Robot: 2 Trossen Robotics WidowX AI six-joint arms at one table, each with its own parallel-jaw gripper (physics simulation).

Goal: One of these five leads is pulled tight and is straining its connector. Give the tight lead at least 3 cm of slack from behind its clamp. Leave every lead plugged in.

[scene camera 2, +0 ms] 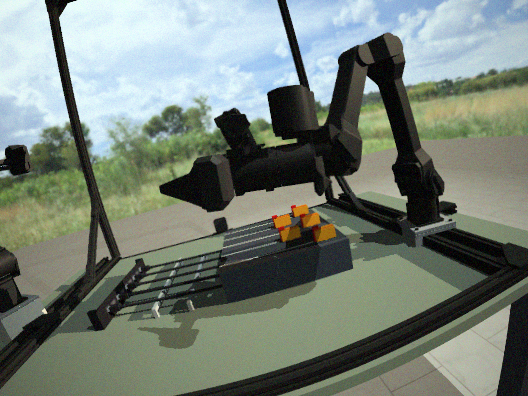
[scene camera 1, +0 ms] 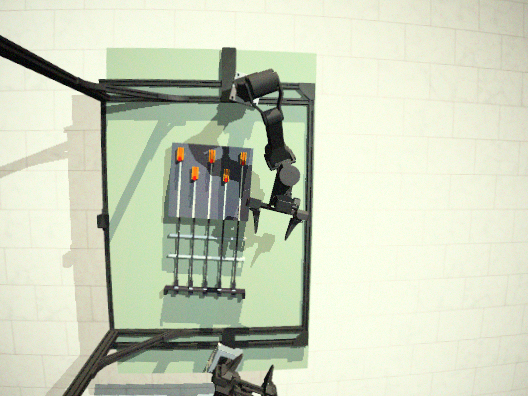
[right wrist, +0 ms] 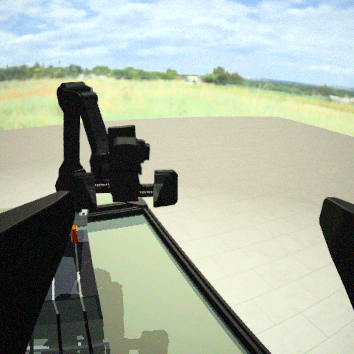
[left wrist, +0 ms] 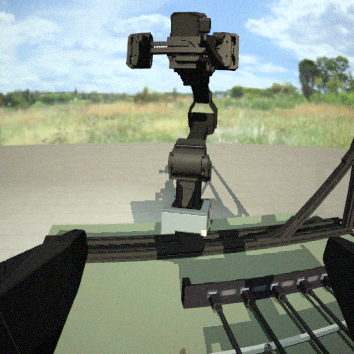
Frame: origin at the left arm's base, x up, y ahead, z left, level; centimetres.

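Seen in the pictures: left gripper, fingertip midpoint: [scene camera 2: 173,184] [scene camera 1: 270,237] [right wrist: 124,205] [left wrist: 211,248]; right gripper, fingertip midpoint: [scene camera 2: 0,151] [scene camera 1: 258,359] [right wrist: 201,208] [left wrist: 171,36]; left arm's base at its link origin: [scene camera 2: 424,219]; right arm's base at its link origin: [scene camera 2: 11,304] [left wrist: 187,203].
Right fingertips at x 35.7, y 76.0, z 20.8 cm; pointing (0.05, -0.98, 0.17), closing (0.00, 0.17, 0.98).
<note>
Offsets run from my right fingertips to a thing's top centre. "pt": to the spot under its first point. Level surfaces: height alone.
Several leads run side by side from orange clamps with red tips on a dark block [scene camera 1: 201,211] [scene camera 2: 285,275] to a dark connector strip @[pt dx -34.9, dy -4.9, dz -4.7 cm] [scene camera 1: 241,293] [scene camera 2: 102,313] [left wrist: 197,296]. The leftmost clamp @[pt dx -30.2, dy -48.4, dz -36.6 cm] [scene camera 1: 180,154] and the rightmost clamp @[pt dx -30.2, dy -52.3, dz -16.1 cm] [scene camera 1: 243,158] are in the farther row in scene camera 1. The lead ends visible in the left wrist view meet the strip. I cannot tell which lead is tight. My left gripper [scene camera 1: 271,235] [left wrist: 211,248] is open and empty, raised to the right of the leads. My right gripper [scene camera 1: 256,362] [right wrist: 201,208] is open and empty, beyond the frame's lower edge.
Two pale crossbars, an upper bar @[pt dx -37.1, dy -21.6, dz -24.0 cm] [scene camera 1: 200,236] and a lower bar @[pt dx -37.0, dy -13.9, dz -22.9 cm] [scene camera 1: 198,257], cross the leads between block and strip. A dark metal frame [scene camera 1: 307,270] surrounds the green table top @[dx -39.1 cm] [scene camera 1: 135,280], with posts rising from it. The left arm reaches along the block's right side.
</note>
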